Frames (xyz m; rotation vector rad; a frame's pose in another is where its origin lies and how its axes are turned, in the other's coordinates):
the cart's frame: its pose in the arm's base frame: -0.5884 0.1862 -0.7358 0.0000 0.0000 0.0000
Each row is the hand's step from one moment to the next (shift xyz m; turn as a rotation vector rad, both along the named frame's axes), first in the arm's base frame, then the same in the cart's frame.
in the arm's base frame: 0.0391 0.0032 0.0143 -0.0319 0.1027 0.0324
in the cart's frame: 0.0391 0.0032 0.0143 -0.0319 0.1027 0.0324
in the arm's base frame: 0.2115 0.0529 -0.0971 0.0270 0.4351 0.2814
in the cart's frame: 0.2115 0.0529 -0.0971 0.0270 0.4351 0.2814
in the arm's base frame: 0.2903 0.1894 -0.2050 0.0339 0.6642 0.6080
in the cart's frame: 0.2903 0.1894 -0.2050 0.0339 0.6642 0.6080
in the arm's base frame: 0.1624 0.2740 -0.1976 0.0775 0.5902 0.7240
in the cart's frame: 0.1624 0.2740 -0.1976 0.0775 0.5902 0.7240
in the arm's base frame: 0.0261 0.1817 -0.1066 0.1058 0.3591 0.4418
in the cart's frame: 0.0261 0.1817 -0.1066 0.1058 0.3591 0.4418
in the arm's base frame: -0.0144 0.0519 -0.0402 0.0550 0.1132 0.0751
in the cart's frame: -0.0144 0.0519 -0.0402 0.0550 0.1132 0.0751
